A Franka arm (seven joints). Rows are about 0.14 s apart.
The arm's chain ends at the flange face. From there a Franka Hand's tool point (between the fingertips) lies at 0.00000 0.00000 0.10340 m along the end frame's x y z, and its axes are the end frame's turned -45 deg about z.
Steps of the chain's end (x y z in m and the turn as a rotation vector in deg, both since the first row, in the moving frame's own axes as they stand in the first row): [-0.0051 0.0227 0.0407 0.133 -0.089 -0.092]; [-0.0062 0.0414 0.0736 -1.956 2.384 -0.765]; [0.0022 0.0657 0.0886 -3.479 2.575 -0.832]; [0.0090 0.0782 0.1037 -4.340 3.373 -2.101]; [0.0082 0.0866 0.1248 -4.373 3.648 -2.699]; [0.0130 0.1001 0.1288 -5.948 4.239 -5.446]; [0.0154 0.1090 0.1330 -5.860 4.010 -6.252]
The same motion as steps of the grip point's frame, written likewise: [-0.0196 0.0122 0.0407 0.157 0.031 -0.092]; [-0.0331 0.0304 0.0735 -3.069 0.303 -0.765]; [-0.0460 0.0557 0.0883 -4.281 -0.639 -0.832]; [-0.0500 0.0715 0.1032 -5.454 -0.684 -2.101]; [-0.0561 0.0773 0.1243 -5.672 -0.513 -2.699]; [-0.0631 0.0930 0.1280 -7.203 -1.208 -5.446]; [-0.0678 0.1006 0.1322 -6.979 -1.308 -6.252]
